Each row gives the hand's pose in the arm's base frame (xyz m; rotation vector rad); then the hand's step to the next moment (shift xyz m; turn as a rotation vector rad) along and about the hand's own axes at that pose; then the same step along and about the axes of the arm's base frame.
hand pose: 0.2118 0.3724 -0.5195 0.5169 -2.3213 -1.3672
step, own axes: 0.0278 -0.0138 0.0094 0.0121 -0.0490 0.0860
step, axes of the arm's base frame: -0.0269 -0.0132 -0.0123 -0.0485 0.0351 -0.0797
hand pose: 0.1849 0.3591 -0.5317 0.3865 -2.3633 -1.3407
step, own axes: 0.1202 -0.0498 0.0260 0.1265 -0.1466 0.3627
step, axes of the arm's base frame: -0.1162 -0.0562 -0.0309 -0.2741 0.1464 -0.2692
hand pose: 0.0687 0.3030 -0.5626 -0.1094 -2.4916 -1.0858
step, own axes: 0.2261 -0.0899 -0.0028 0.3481 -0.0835 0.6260
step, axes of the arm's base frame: -0.2257 -0.0852 0.0320 -0.5514 0.3579 -0.2963
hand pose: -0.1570 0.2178 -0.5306 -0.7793 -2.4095 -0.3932
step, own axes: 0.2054 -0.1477 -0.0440 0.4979 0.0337 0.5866
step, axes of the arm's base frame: -0.2082 -0.0446 0.1436 -0.5631 0.4993 -0.1636
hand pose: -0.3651 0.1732 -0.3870 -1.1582 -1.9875 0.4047
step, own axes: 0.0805 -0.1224 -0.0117 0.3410 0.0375 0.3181
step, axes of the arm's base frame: -0.0855 0.0010 0.1196 -0.3137 0.3406 -0.0671
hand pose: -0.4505 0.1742 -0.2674 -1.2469 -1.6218 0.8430
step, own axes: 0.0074 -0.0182 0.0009 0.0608 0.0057 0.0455
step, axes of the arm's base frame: -0.0080 0.0024 0.0178 -0.0458 0.0604 -0.0070
